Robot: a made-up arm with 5 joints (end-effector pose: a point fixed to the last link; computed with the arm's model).
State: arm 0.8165 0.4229 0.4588 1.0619 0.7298
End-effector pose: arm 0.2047 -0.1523 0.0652 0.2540 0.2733 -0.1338
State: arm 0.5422 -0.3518 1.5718 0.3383 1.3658
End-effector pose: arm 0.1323 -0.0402 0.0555 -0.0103 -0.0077 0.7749
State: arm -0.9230 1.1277 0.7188 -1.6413 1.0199
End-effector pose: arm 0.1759 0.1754 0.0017 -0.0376 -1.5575 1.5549
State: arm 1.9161 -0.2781 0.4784 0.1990 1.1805
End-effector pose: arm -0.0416 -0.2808 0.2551 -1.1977 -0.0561 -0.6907
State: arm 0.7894 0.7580 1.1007 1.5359 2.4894
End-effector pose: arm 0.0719 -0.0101 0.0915 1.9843 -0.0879 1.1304
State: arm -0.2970 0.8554 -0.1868 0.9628 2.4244
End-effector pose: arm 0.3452 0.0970 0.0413 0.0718 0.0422 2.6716
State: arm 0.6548 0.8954 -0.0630 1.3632 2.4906
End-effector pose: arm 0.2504 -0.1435 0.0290 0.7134 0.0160 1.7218
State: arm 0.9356 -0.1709 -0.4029 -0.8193 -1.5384
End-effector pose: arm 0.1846 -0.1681 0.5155 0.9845 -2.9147 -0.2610
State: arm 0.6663 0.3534 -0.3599 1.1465 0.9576
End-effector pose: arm 0.3236 -0.2046 0.2235 -0.3060 -0.3047 0.2388
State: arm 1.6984 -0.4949 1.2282 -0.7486 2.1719
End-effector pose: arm 0.0297 -0.2292 0.1952 -1.5045 0.5322 0.3313
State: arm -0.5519 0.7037 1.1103 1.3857 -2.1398
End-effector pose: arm 0.0675 0.0177 0.0791 -1.7474 0.3553 -1.2281
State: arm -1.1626 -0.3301 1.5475 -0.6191 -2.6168
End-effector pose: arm 0.1110 0.1540 0.0944 1.0013 0.3579 -1.3734
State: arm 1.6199 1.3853 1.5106 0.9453 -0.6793
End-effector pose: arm 0.0626 0.0734 0.1711 1.1153 2.3329 -1.1099
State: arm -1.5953 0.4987 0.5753 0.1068 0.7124
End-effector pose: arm 0.0386 0.2596 0.0371 0.2182 -0.4341 2.2244
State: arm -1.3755 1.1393 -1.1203 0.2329 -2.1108
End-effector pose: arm 0.1323 0.4419 0.1842 1.3229 0.2636 -0.6647
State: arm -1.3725 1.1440 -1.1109 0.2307 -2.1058
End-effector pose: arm 0.1336 0.4416 0.1799 1.3119 0.2560 -0.6653
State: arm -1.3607 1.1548 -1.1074 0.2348 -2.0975
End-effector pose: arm 0.1388 0.4404 0.1740 1.2963 0.2394 -0.6716
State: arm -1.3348 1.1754 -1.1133 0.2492 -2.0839
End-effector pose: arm 0.1501 0.4377 0.1659 1.2725 0.2091 -0.6873
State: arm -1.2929 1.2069 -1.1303 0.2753 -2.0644
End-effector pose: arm 0.1681 0.4326 0.1552 1.2391 0.1648 -0.7139
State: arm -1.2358 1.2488 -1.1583 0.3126 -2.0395
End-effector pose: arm 0.1922 0.4242 0.1424 1.1953 0.1093 -0.7510
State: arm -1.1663 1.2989 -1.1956 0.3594 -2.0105
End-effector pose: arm 0.2206 0.4116 0.1280 1.1414 0.0479 -0.7973
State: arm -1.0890 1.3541 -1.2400 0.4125 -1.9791
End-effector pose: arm 0.2506 0.3948 0.1130 1.0804 -0.0134 -0.8495
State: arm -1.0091 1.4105 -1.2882 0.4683 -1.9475
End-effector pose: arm 0.2795 0.3747 0.0986 1.0159 -0.0694 -0.9042
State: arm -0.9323 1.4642 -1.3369 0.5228 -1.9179
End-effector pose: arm 0.3052 0.3529 0.0857 0.9534 -0.1163 -0.9576
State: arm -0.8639 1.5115 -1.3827 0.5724 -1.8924
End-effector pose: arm 0.3262 0.3318 0.0751 0.8979 -0.1526 -1.0058
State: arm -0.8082 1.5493 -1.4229 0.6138 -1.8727
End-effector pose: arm 0.3420 0.3136 0.0677 0.8544 -0.1785 -1.0458
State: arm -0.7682 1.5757 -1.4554 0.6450 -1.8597
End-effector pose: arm 0.3526 0.3002 0.0635 0.8259 -0.1956 -1.0752
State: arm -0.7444 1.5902 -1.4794 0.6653 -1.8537
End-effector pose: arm 0.3589 0.2922 0.0626 0.8132 -0.2054 -1.0936
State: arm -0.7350 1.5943 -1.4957 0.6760 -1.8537
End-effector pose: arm 0.3617 0.2894 0.0644 0.8145 -0.2098 -1.1022
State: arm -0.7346 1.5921 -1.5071 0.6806 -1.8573
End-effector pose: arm 0.3624 0.2898 0.0679 0.8243 -0.2109 -1.1045
